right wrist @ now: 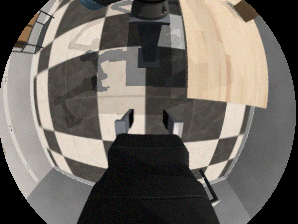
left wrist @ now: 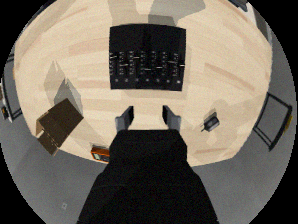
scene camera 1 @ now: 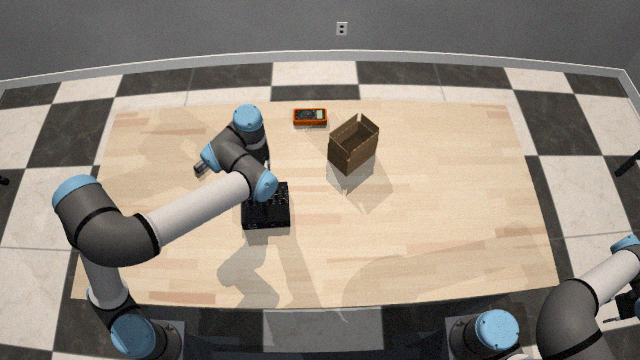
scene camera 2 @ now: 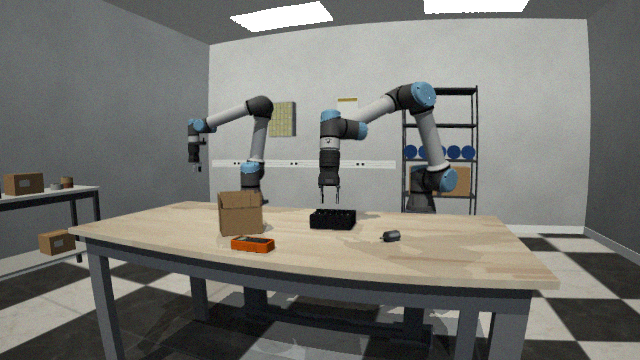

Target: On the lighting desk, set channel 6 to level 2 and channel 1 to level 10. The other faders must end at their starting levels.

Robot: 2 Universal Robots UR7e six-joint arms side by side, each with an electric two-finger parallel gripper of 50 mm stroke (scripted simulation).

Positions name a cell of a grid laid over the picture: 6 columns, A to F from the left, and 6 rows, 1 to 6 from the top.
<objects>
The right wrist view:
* right gripper: C4
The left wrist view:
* left gripper: C3
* cardboard box: B4
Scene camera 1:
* cardboard box: D3
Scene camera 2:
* left gripper: D4
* cardboard box: C4
</objects>
